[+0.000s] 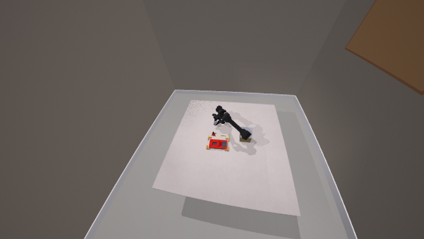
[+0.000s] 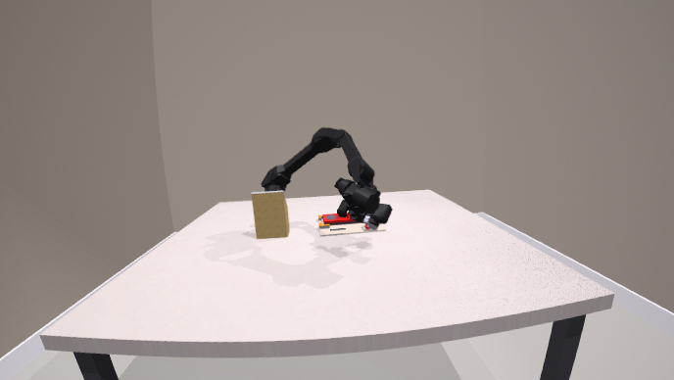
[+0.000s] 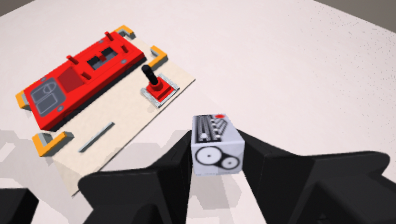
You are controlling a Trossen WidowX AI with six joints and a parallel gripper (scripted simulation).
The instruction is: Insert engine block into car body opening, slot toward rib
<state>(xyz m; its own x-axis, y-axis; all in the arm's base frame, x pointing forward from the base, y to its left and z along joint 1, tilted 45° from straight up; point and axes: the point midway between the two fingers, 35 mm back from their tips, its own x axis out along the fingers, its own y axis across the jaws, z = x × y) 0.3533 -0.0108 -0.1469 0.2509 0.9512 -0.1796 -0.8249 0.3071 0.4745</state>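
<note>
Now: the black peg 110 mm to the left of my gripper tip, 20 mm below it and 10 mm behind it. The rest, counted from my gripper tip: engine block 10 mm to the right, 10 mm behind, 10 mm above; then cream base board 200 mm to the left, 90 mm behind, 50 mm below.
</note>
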